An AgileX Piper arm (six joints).
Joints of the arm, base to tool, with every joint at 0 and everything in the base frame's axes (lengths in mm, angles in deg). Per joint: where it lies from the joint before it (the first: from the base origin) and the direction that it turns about. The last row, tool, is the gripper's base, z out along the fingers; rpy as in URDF.
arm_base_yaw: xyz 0 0 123 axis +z
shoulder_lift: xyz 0 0 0 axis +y
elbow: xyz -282.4 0 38.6 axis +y
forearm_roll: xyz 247.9 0 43.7 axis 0.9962 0 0.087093
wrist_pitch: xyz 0 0 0 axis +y
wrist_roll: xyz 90.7 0 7.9 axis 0.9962 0 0.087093
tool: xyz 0 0 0 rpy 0 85 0
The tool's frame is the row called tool.
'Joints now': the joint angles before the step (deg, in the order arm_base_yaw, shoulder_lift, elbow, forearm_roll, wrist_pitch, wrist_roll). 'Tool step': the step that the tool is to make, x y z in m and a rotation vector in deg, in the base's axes. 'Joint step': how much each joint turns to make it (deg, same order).
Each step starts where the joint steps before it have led.
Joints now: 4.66 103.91 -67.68 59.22 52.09 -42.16
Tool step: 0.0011 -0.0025 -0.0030 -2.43 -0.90 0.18
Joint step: 0.00 0.12 0.00 -2.15 -1.41 -0.12
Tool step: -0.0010 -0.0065 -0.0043 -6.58 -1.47 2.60
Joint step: 0.00 -0.17 -0.20 -7.30 -1.32 0.37
